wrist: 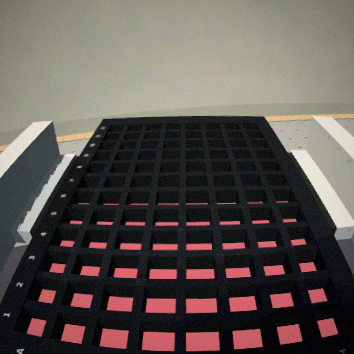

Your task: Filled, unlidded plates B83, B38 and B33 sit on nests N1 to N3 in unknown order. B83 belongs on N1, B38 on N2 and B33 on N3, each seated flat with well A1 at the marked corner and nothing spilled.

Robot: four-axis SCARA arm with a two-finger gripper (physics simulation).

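Places are measured from the arm's base along level axes (x ahead, y left, z up), in centimetres.
Pixels of known places: gripper, fingertip midpoint: [181, 138].
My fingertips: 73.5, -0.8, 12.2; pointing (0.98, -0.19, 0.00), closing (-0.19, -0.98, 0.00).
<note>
Behind a point stands the place of what it marks, as x, y, z.
A black well plate [180, 192] {70.9, -0.2, 11.7} fills the middle and lower part of the wrist view. Its wells are square, and pink liquid shows in the nearer rows; the far wells look dark. Row numbers run up its left edge, with 1 near the bottom and the letter A at the bottom left corner. My gripper [181, 138] {73.5, -0.7, 12.2} is shut on this plate, one light finger pad along each long side. The plate looks level between the pads. No plate label shows, so I cannot tell which of B83, B38 or B33 it is. The nests do not show clearly.
Beyond the plate, a strip of light grey perforated deck [287, 129] {96.5, -19.9, 1.3} ends at a thin yellow-orange edge [300, 118] {103.4, -26.7, -0.1}. A plain grey-beige surface [175, 55] lies past that edge. Darker grey shapes, too cut off to identify, show below the pads at both sides.
</note>
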